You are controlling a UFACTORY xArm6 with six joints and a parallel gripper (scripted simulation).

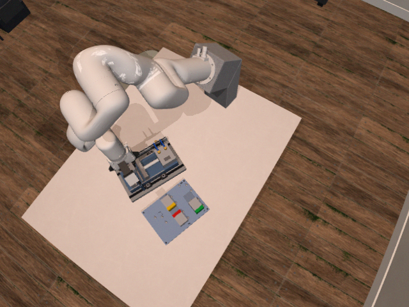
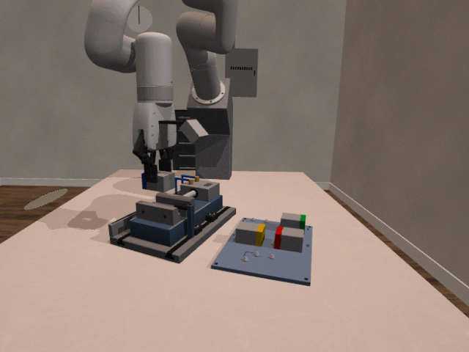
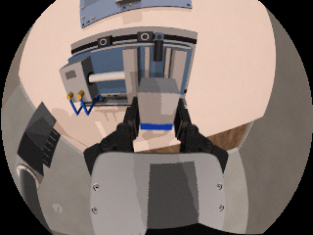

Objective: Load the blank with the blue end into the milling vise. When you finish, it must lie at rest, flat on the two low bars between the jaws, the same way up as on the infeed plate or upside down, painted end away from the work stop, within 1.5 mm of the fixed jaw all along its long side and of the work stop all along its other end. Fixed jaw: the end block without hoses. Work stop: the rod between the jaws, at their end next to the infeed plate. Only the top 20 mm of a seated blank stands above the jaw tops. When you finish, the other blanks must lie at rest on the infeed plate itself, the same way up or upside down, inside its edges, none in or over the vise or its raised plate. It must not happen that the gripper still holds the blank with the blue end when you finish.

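Right now the fixed jaw is 90 mm below my hand, 30 mm ahead of it and 10 mm to the right of it. Also, from my hand: work stop post 110 mm below, 60 mm to the left, 50 mm ahead; then vise 120 mm below, 60 mm to the left, 40 mm behind; then blue-ended blank 20 mm below.
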